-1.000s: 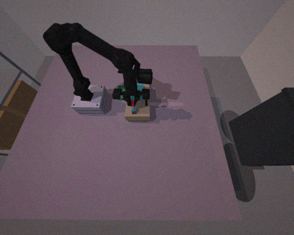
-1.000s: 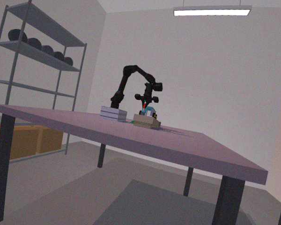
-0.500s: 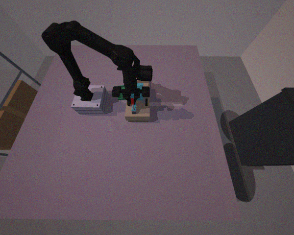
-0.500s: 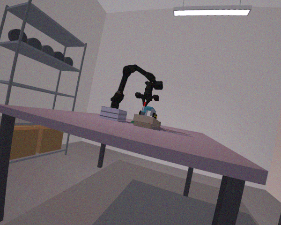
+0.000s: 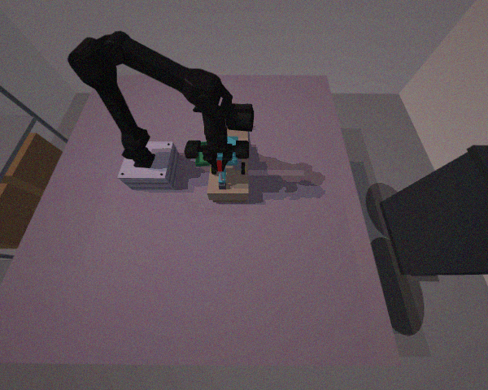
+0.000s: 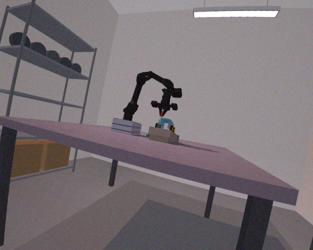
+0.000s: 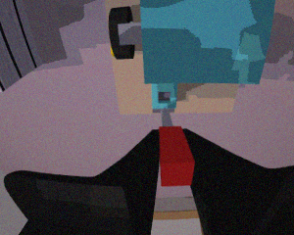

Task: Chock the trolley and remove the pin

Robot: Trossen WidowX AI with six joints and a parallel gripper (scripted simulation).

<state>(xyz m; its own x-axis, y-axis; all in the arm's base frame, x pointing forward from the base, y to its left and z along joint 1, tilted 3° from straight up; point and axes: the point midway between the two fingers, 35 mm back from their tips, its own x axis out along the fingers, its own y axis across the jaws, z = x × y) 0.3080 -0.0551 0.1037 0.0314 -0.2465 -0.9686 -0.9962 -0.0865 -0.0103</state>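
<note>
Right now my gripper tip is 12 cm past the green tray, 18 cm to the right of it and 18 cm above it. The rest, counted from my gripper tip: tan ramp: 1 cm ahead, 9 cm to the left, 12 cm below; then red-headed stop pin: right at my gripper tip; then blue trolley: 1 cm ahead, 9 cm to the left, 6 cm below.
</note>
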